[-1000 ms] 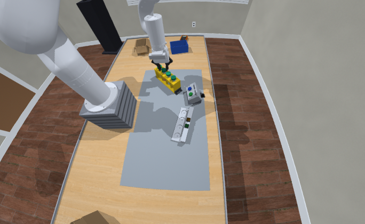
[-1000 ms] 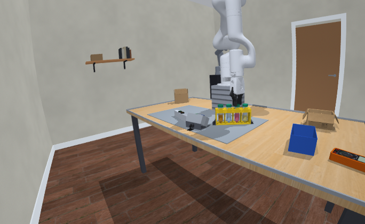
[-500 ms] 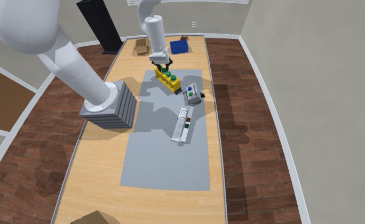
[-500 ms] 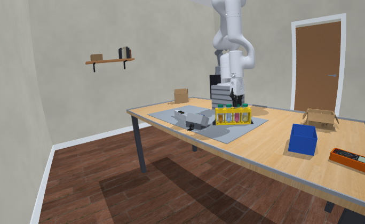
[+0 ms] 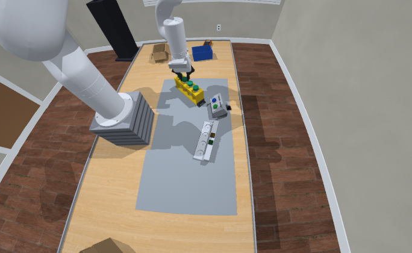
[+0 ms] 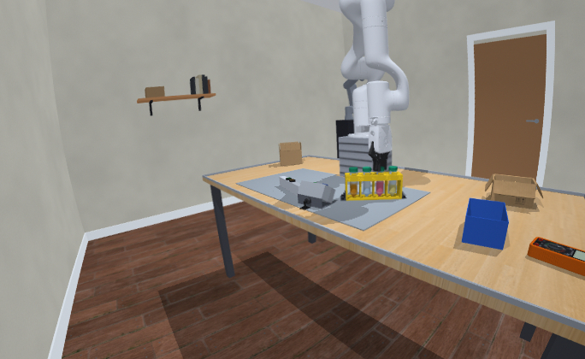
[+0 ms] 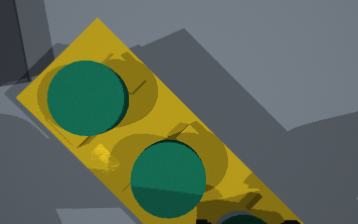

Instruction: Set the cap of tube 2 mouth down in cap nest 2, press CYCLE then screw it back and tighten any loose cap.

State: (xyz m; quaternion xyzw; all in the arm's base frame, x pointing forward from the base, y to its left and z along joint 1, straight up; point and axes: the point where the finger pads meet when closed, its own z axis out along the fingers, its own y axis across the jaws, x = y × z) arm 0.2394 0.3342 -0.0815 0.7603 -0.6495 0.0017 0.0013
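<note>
The green cap is 10 mm below my hand. The rest, counted from my hand: green key (210 mm ahead, 140 mm to the right, 60 mm below); key housing (220 mm ahead, 110 mm to the right, 80 mm below); blue key (200 mm ahead, 90 mm to the right, 60 mm below).
</note>
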